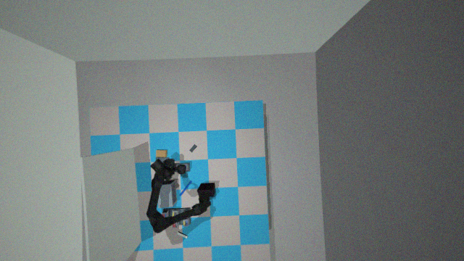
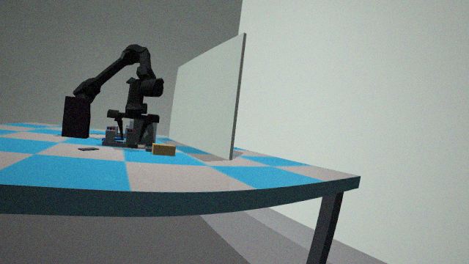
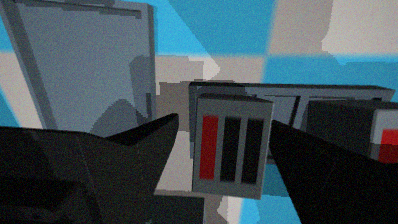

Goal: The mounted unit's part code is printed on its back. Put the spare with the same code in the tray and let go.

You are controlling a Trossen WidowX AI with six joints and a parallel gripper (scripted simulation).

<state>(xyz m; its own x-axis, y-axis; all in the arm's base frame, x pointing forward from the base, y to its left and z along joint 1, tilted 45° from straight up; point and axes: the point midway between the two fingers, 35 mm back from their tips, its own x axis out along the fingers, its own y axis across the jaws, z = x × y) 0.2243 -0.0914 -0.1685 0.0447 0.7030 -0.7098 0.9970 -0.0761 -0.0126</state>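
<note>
The grey rack is 4 cm behind my gripper tip, 1 cm to the left of it and 1 cm below it. The rest, counted from my gripper tip: flat grey tray 10 cm ahead, 2 cm to the right, 2 cm below; tall white panel 31 cm ahead, 18 cm to the left, 20 cm above.
</note>
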